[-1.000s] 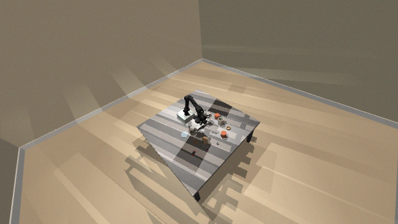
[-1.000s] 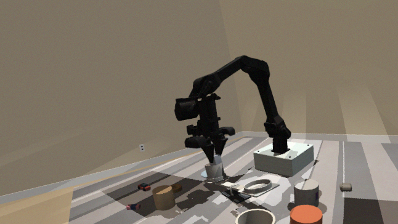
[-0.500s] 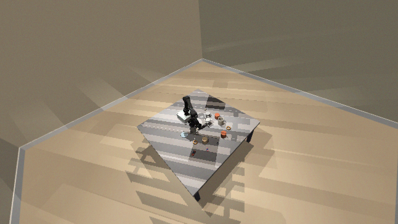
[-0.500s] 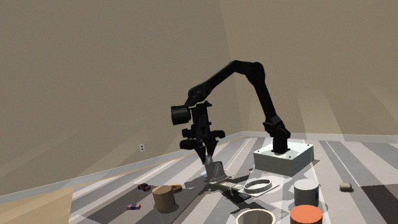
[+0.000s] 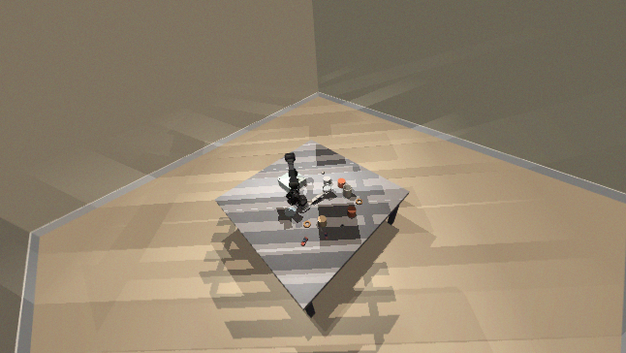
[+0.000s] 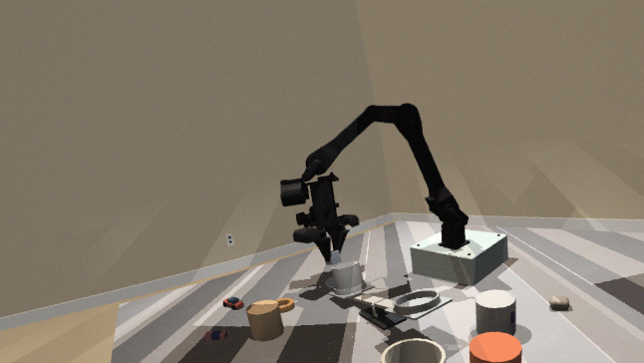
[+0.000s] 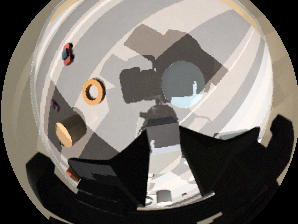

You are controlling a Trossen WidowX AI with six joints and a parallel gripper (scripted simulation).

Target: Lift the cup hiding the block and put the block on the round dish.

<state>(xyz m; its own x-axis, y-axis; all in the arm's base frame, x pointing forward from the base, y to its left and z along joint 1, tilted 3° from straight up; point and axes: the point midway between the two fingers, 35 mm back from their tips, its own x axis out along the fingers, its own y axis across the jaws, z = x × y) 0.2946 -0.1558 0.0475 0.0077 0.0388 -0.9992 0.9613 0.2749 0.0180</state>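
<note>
Now: gripper tip 9 cm above the pale blue round dish, 6 cm to the left of it and 5 cm past it. From my gripper tip the other things lie so: small grey block: 1 cm above; small balance: 19 cm to the left, 7 cm below; tan cylinder: 21 cm ahead, 9 cm to the left, 6 cm below.
</note>
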